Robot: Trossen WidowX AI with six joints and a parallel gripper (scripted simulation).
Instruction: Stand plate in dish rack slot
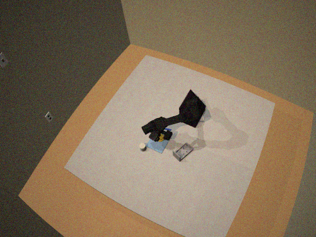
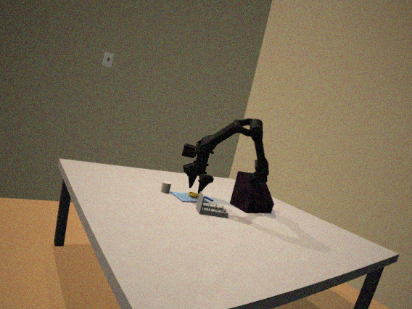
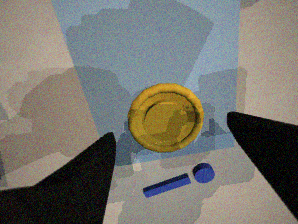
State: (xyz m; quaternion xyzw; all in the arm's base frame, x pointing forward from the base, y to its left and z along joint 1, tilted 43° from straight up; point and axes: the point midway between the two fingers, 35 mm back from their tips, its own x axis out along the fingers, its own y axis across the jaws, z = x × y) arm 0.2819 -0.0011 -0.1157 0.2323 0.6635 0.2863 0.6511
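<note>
Now: gripper tip 20 mm above the yellow plate. Round my gripper tip: grey dish rack (10 mm ahead, 200 mm to the left, 20 mm below); white cup (130 mm ahead, 60 mm to the right, 20 mm below); blue spoon (90 mm behind, 20 mm to the right, 40 mm below).
</note>
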